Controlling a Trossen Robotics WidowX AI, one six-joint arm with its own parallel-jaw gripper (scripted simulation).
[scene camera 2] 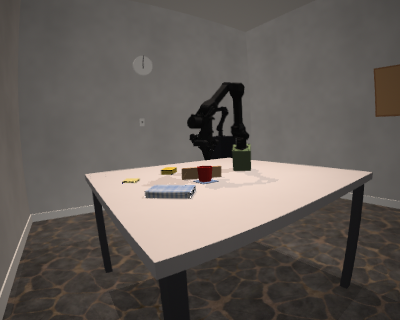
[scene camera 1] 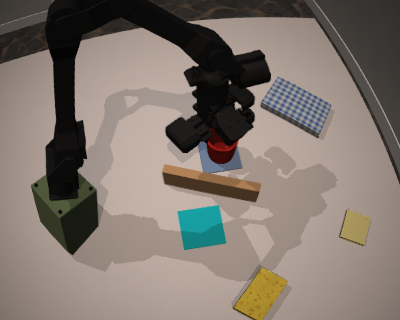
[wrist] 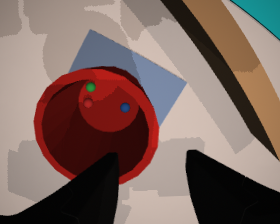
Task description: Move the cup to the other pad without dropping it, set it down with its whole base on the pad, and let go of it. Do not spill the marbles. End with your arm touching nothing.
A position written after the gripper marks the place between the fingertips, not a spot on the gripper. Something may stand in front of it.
Note:
In view: the gripper (scene camera 1: 211, 137), a red cup (wrist: 71, 137), a pale yellow card (scene camera 1: 355, 226) and a wooden bar (scene camera 1: 180, 177).
The gripper also shows in the wrist view (wrist: 152, 160). The wrist view does not show the pale yellow card: it is out of frame.

